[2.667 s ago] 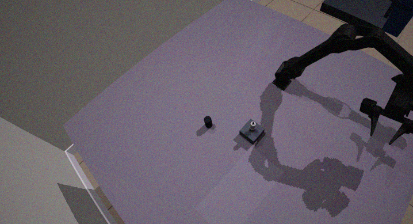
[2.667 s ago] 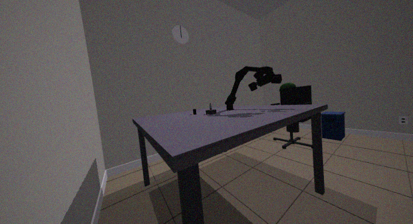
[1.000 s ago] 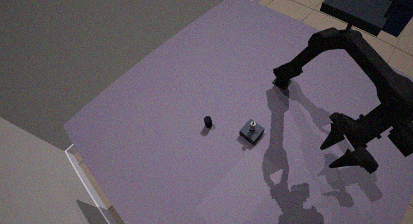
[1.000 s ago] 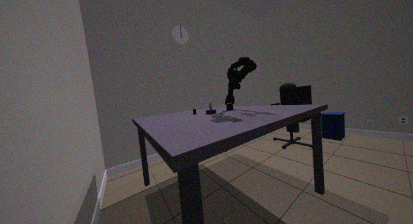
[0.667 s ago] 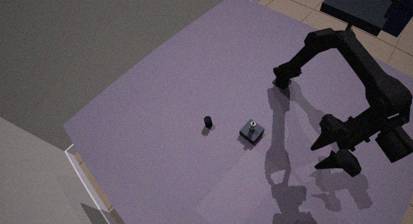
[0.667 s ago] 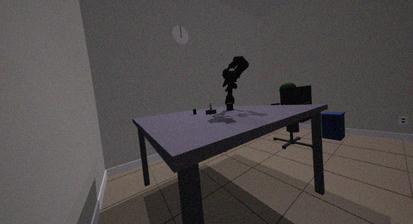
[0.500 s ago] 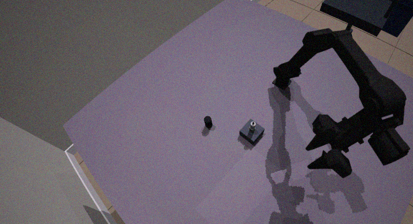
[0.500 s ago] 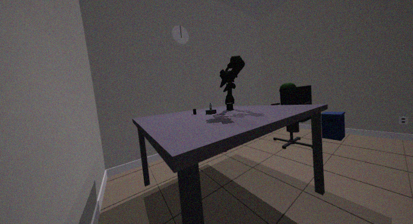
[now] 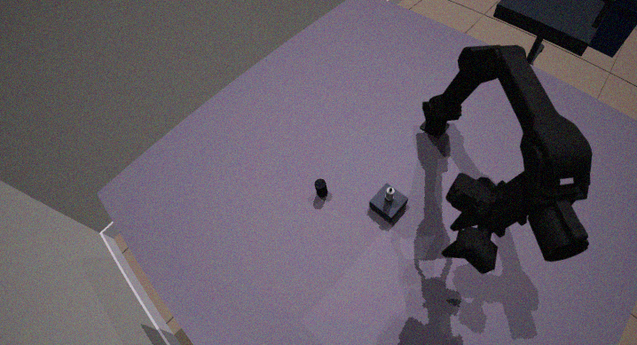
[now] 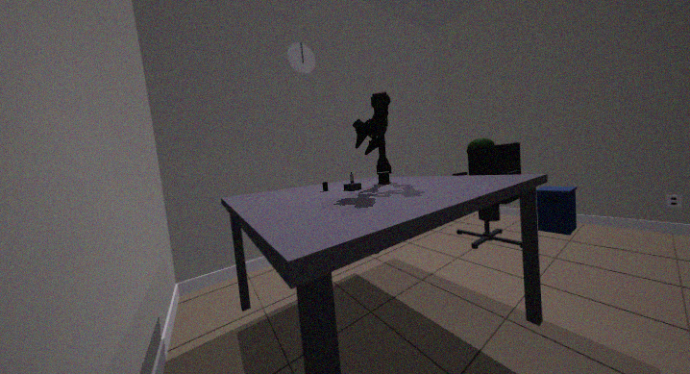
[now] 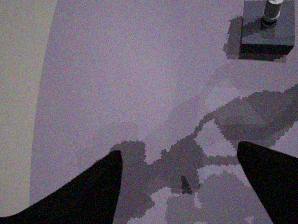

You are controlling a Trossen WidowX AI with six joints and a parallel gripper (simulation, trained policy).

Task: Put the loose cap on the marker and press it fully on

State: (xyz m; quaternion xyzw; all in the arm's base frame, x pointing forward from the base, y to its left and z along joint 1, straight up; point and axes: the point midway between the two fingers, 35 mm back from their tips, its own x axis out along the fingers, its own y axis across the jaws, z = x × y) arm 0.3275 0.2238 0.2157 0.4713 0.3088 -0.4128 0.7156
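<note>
Right now my gripper tip is 32 cm to the left of the dark cap, 16 cm above it and 2 cm short of it. Round my gripper tip: grey holder block (17 cm to the right, 17 cm below, 6 cm behind).
</note>
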